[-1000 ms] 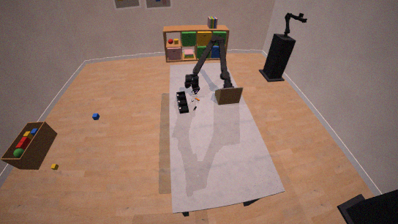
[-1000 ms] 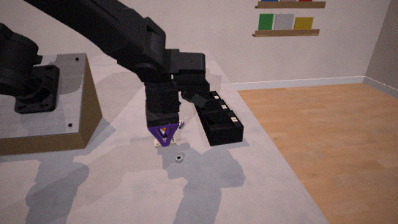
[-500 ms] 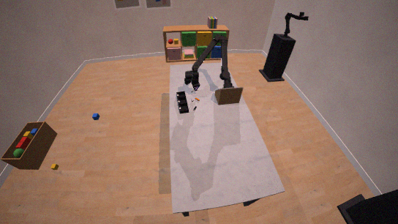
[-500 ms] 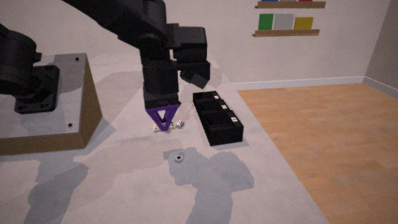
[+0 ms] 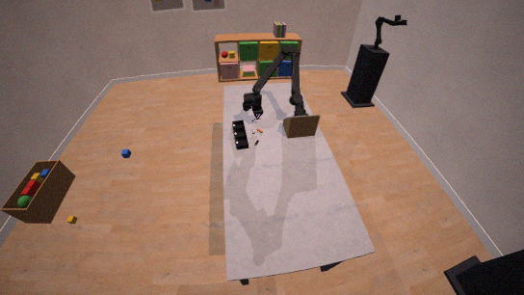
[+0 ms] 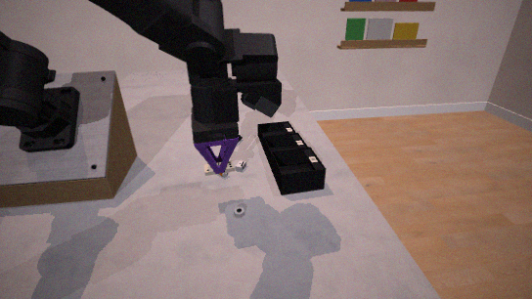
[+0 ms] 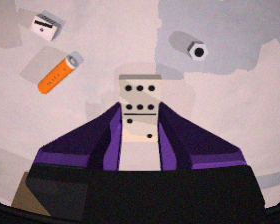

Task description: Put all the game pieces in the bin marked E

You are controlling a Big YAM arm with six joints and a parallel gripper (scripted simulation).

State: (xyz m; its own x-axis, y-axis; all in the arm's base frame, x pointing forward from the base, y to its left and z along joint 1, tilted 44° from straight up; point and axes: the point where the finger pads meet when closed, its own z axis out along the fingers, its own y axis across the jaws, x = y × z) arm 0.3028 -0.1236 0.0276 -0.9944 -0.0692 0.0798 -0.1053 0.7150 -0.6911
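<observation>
Right now my hand is 14 cm short of the black three-compartment bin tray, 12 cm to the right of it and 5 cm above it. Round my hand: grey metal nut 3 cm ahead, 5 cm to the right, 7 cm below; cream domino right at my hand; orange battery 1 cm behind, 8 cm to the left, 6 cm below.
</observation>
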